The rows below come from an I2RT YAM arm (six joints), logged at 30 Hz.
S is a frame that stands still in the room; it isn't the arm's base.
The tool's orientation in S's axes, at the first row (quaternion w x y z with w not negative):
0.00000 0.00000 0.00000 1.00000
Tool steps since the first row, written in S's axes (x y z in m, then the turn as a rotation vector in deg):
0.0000 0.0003 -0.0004 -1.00 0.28 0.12
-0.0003 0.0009 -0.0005 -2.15 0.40 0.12
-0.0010 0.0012 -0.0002 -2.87 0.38 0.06
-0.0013 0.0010 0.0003 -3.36 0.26 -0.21
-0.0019 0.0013 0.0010 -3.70 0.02 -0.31
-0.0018 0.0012 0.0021 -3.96 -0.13 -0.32
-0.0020 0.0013 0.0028 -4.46 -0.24 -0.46
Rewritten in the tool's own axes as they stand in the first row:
0.0000 -0.0003 -0.0004 1.00 -0.28 0.12
0.0003 -0.0009 -0.0005 2.15 -0.40 0.12
0.0010 -0.0012 -0.0002 2.87 -0.38 0.06
0.0013 -0.0010 0.0003 3.36 -0.26 -0.21
0.0019 -0.0013 0.0010 3.70 -0.02 -0.31
0.0018 -0.0012 0.0021 3.96 0.13 -0.32
0.0020 -0.0013 0.0028 4.46 0.24 -0.46

